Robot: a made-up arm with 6 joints.
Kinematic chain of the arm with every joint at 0, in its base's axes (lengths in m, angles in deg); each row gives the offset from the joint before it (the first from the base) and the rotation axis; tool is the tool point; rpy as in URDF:
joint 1: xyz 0 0 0.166 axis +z
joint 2: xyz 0 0 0 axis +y
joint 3: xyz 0.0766 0 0.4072 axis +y
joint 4: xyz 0.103 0 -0.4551 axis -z
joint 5: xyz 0 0 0 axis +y
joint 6: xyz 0.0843 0 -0.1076 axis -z
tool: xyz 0 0 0 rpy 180 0 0
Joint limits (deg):
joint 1: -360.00..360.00
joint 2: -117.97..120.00
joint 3: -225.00..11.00
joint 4: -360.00..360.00
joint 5: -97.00..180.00
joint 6: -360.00..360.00
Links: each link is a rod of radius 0.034 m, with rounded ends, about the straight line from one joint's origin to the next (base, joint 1, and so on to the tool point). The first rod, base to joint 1, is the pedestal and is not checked.
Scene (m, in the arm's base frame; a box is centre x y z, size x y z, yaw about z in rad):
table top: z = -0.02
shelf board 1: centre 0 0.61 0.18 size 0.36 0.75 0.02 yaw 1.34
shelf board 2: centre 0 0.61 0.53 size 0.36 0.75 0.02 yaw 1.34
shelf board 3: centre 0 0.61 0.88 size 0.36 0.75 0.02 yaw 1.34
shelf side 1: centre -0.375 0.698 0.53 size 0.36 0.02 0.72 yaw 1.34
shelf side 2: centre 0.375 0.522 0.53 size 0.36 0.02 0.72 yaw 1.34
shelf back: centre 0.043 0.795 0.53 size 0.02 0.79 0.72 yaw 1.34
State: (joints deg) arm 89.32 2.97 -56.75 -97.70 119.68 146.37
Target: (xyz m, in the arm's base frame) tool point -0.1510 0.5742 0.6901
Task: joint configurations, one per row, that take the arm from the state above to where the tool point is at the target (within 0.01 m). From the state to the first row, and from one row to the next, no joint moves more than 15 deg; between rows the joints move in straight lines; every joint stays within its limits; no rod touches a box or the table.
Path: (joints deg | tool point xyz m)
1: 93.63 -8.49 -46.03 -92.31 126.89 146.37 | 0.1077 0.4593 0.4026
2: 97.93 -19.95 -35.32 -86.91 134.10 146.37 | 0.0862 0.3652 0.4024
3: 102.24 -31.41 -24.60 -81.52 141.30 146.37 | 0.0754 0.2734 0.3856
4: 114.67 -28.86 -38.03 -88.39 134.45 146.37 | -0.0077 0.3421 0.4782
5: 127.10 -26.32 -51.47 -95.26 127.60 146.37 | -0.1077 0.3680 0.5814
6: 139.53 -23.78 -64.90 -102.13 120.75 146.37 | -0.2041 0.3483 0.6901
7: 128.10 -11.97 -75.74 -105.58 115.29 146.37 | -0.1957 0.4577 0.6995
8: 116.66 -0.15 -86.58 -109.03 109.82 146.37 | -0.1510 0.5742 0.6901

